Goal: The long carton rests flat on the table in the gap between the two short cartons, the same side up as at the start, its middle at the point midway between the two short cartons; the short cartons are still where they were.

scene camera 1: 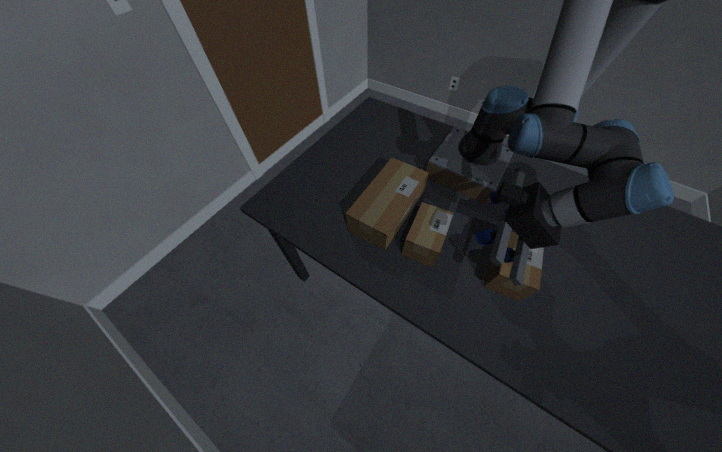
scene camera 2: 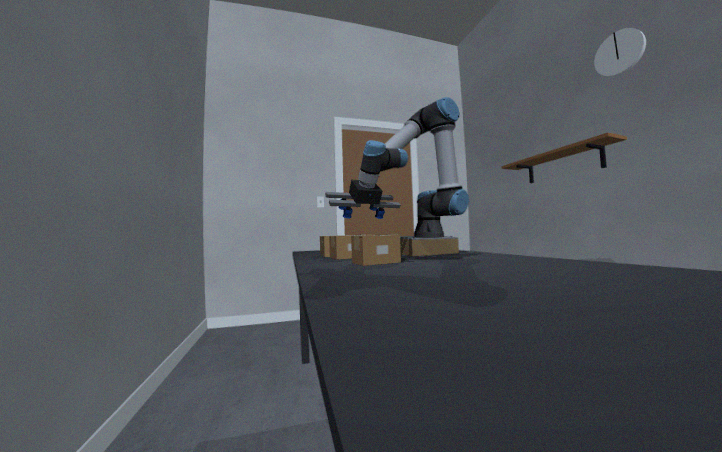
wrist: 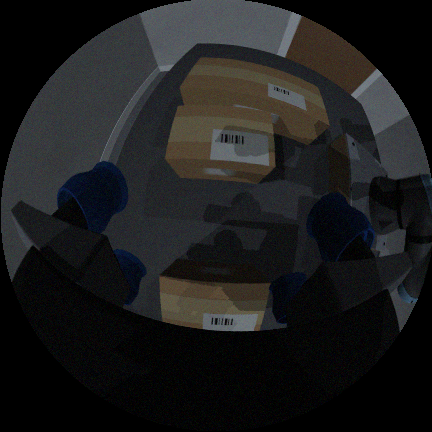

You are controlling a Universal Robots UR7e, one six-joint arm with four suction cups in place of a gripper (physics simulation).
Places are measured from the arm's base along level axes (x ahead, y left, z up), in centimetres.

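Pixels of known places: hand, tool point: [scene camera 1: 495, 226] [scene camera 2: 360, 212] [wrist: 211, 250]; arm's base, link origin: [scene camera 1: 478, 151] [scene camera 2: 428, 236] [wrist: 379, 205].
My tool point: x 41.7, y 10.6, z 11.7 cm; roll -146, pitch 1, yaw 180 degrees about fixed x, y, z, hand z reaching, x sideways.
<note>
Ahead of a thing's pixels: the offset from my tool point to its top centre. Level surfaces: height alone.
The long carton @[dz -9.7, dx -5.4, dy -31.4 cm] [scene camera 1: 384, 205] [scene camera 2: 324, 246] [wrist: 225, 77] lies flat at the door end of the table, label up, beside one short carton @[dz -9.7, dx +0.8, dy -15.0 cm] [scene camera 1: 423, 234] [scene camera 2: 339, 248] [wrist: 192, 125]. The other short carton @[dz -9.7, dx -1.1, dy +11.2 cm] [scene camera 1: 514, 288] [scene camera 2: 367, 253] [wrist: 187, 304] stands apart across a gap, partly hidden by the gripper in the scene camera 1 view and cut off by the gripper body in the wrist view. My gripper [scene camera 1: 499, 229] [scene camera 2: 363, 211] [wrist: 213, 248] is open, its suction off. Its blue cups hang in the air above the short-carton area, touching no carton.
The arm's base stands on a box [scene camera 1: 455, 178] [scene camera 2: 434, 246] [wrist: 339, 162] behind the gap, close to the cartons. The dark table @[dz -20.0 cm] [scene camera 1: 319, 197] [scene camera 2: 479, 362] has its long front edge beside the cartons. A wall shelf [scene camera 2: 564, 151] hangs at the right.
</note>
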